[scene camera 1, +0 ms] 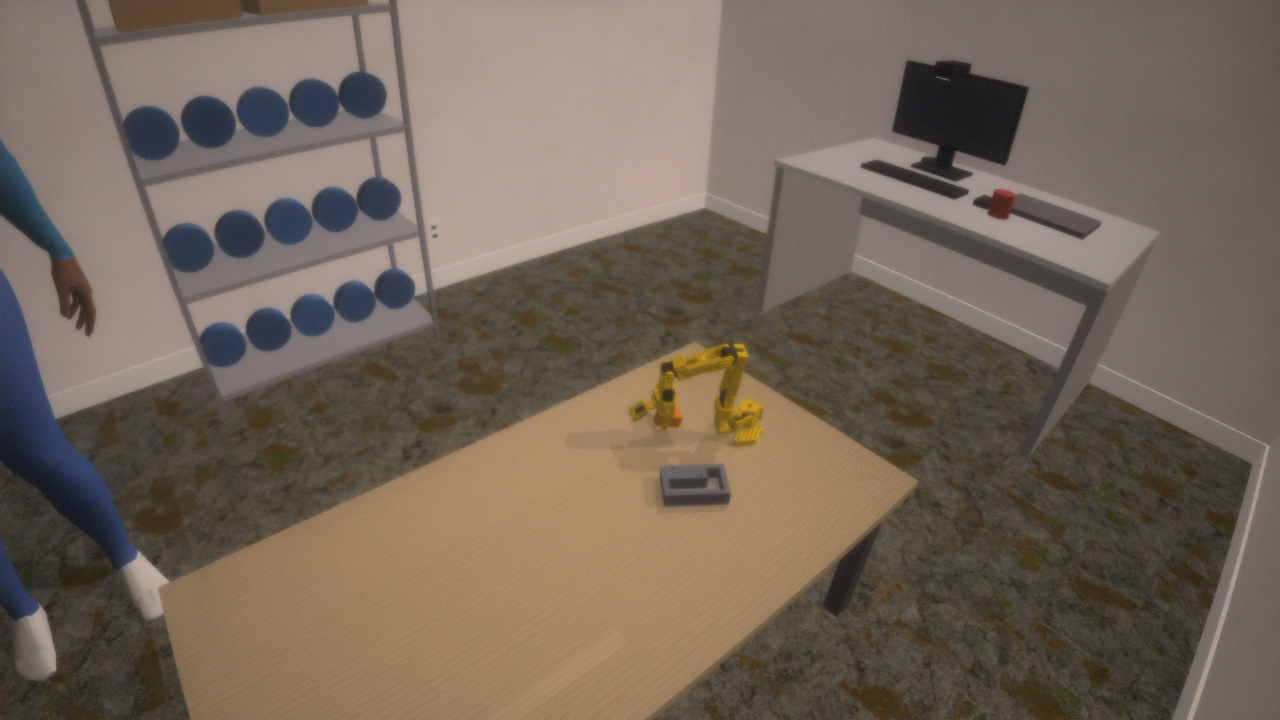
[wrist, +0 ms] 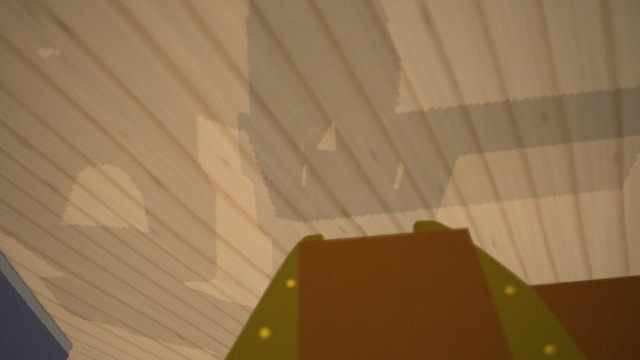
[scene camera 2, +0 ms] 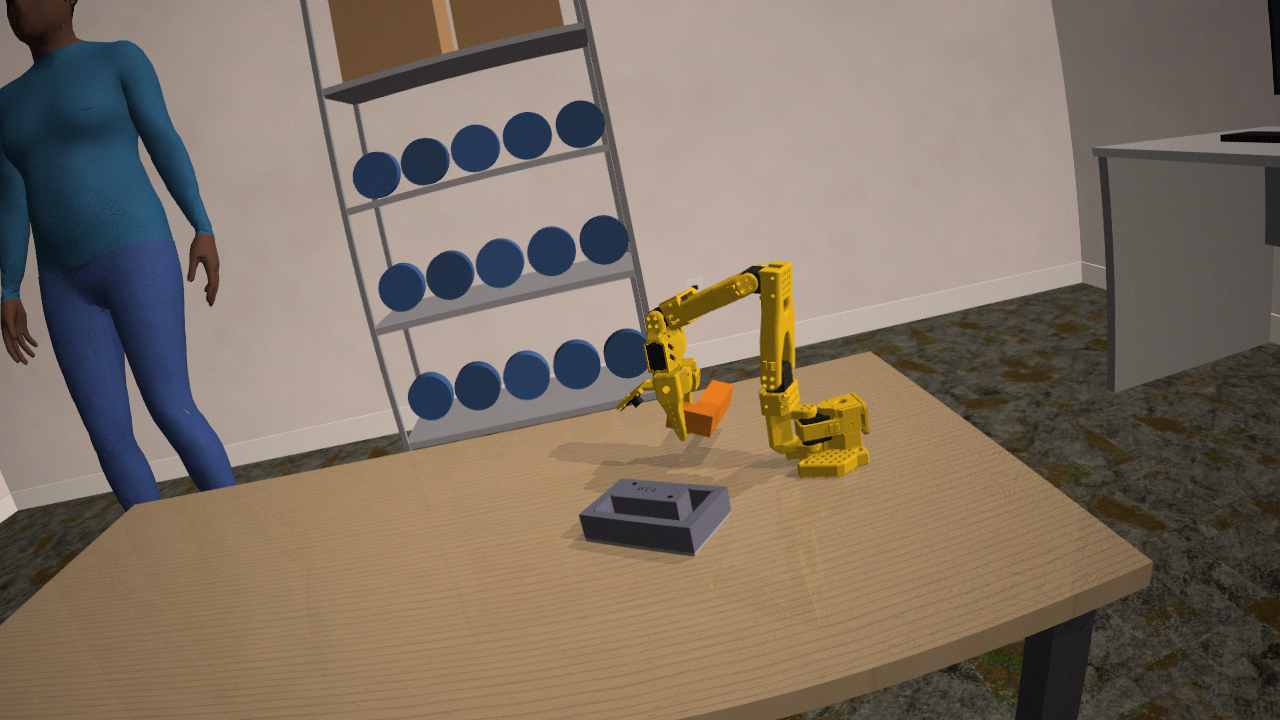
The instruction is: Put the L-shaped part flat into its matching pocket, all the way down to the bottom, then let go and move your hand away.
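Where they show: end effector, tool point: [scene camera 1: 663, 428] [wrist: 325, 254] [scene camera 2: 683, 436]; arm's base, origin of the base link: [scene camera 1: 732, 435] [scene camera 2: 812, 462].
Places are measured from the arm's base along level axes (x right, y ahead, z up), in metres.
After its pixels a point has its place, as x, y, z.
The orange L-shaped part [scene camera 1: 674, 417] {0.082, 0.123, 0.067} [scene camera 2: 713, 410] {0.090, 0.100, 0.063} [wrist: 395, 295] is held above the table at the arm's gripper. In the wrist view the two jaws of my gripper [scene camera 2: 682, 431] [wrist: 372, 237] {0.093, 0.144, 0.036} press on both sides of one leg, and the other leg shows at the lower right. The gripper is shut on the part. The dark grey pocket block [scene camera 1: 669, 495] {-0.072, 0.277, 0.035} [scene camera 2: 637, 534] {-0.110, 0.227, 0.020} [wrist: 25, 320] {-0.053, 0.152, 0.010} lies on the table, apart from the part and nearer the scene cameras. Its L-shaped pocket is open at the top. In the wrist view a corner of the block shows at the lower left.
The yellow arm's base [scene camera 1: 748, 435] {-0.035, -0.014, 0.017} [scene camera 2: 834, 460] {-0.043, -0.016, 0.018} stands on the wooden table [scene camera 1: 429, 573] {0.080, 0.753, 0.000} [scene camera 2: 402, 608] {-0.147, 0.495, 0.000}, to the right of the gripper in both scene views. A shelf rack [scene camera 1: 413, 152] [scene camera 2: 347, 223], a desk [scene camera 1: 948, 223] and a standing person [scene camera 2: 98, 161] are beyond the table.
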